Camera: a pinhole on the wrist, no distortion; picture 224 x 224 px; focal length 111.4 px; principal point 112.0 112.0 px. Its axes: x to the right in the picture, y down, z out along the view. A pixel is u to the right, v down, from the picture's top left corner.
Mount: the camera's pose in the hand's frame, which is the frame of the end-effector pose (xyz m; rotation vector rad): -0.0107 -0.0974 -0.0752 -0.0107 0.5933 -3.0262
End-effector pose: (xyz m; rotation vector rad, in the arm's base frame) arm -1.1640 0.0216 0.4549 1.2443 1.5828 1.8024
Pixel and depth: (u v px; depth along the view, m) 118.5 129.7 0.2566
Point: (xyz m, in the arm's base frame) -1.0855 0.1457 0.2214
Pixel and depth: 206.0 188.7 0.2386
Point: -1.0762 -0.0029 0.0536
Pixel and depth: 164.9 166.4 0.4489
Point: -0.9587 0.1214 -0.0810
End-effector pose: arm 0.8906 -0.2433 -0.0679 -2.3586 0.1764 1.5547
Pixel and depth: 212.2 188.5 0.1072
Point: 0.9105 -0.0517 0.0656
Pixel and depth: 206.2 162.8 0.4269
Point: 0.6578 0.2458 0.2514
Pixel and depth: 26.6 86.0 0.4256
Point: 0.7454 0.0321 -0.4595
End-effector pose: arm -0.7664 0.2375 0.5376 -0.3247 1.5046 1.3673
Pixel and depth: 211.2 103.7 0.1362
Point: -0.5729 0.1833 0.5672
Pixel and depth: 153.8 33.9 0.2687
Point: -0.5727 0.3873 0.6574
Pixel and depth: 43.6 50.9 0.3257
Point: -0.6686 0.5521 0.4176
